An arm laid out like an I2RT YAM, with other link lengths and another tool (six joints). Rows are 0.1 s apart.
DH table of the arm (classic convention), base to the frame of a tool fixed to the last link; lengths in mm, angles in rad. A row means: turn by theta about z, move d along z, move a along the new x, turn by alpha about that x. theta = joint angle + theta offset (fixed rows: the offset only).
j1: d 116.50  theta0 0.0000  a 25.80  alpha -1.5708
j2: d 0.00  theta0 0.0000  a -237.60  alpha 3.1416
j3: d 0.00  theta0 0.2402  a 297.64  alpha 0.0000
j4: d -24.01  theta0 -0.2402  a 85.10  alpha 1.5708
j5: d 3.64  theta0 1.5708  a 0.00  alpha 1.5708
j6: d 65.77  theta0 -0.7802  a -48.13  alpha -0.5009
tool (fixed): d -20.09  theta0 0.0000  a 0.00  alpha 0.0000
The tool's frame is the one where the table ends.
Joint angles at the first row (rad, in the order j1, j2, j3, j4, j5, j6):
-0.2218 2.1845 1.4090 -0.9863 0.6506 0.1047
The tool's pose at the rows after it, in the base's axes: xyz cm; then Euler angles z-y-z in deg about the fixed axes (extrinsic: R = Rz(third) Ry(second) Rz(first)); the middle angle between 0 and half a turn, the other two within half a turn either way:
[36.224 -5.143 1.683 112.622 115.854 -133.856]
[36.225 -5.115 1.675 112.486 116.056 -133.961]
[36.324 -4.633 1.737 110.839 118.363 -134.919]
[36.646 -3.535 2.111 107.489 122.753 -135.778]
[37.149 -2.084 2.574 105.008 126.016 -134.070]
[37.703 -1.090 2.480 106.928 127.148 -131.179]
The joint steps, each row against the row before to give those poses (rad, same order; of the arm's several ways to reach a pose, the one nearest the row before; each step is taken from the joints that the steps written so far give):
0.0000 0.0000 0.0003 0.0008 0.0000 0.0000
0.0000 0.0000 -0.0003 0.0003 -0.0042 0.0000
0.0049 -0.0004 0.0003 -0.0007 -0.0484 -0.0007
0.0164 -0.0037 0.0054 0.0004 -0.0904 -0.0180
0.0328 -0.0005 0.0149 0.0041 -0.0626 -0.0366
0.0287 0.0000 0.0026 0.0317 -0.0012 -0.0023

